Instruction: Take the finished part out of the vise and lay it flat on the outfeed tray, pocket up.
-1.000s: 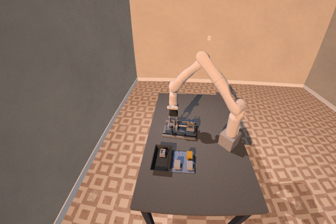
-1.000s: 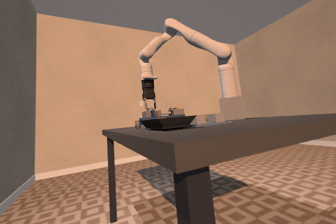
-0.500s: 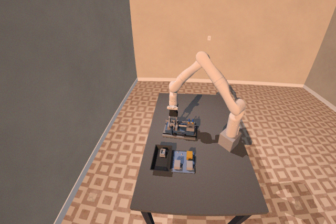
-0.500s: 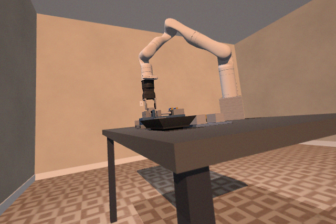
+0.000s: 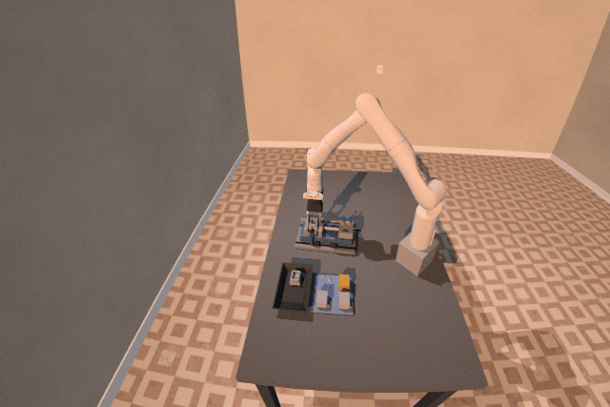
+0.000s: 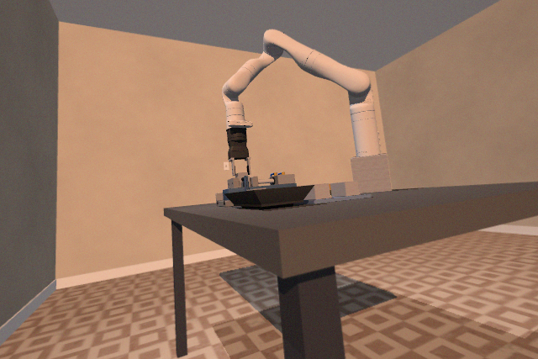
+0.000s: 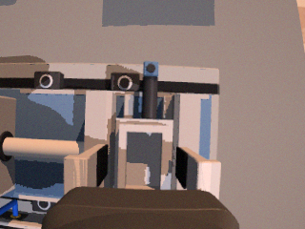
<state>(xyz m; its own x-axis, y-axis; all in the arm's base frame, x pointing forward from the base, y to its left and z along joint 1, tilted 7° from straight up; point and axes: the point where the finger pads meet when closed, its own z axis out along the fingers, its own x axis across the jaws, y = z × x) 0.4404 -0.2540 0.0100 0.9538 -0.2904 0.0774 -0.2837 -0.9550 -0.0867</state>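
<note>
Now: hand 60 mm past the vise, 20 mm to the right of it and 80 mm above it. The rest, counted from my hand: blue fixture plate: 30 mm behind, 350 mm to the left, 120 mm below; then orange block: 80 mm behind, 320 mm to the left, 100 mm below.
</note>
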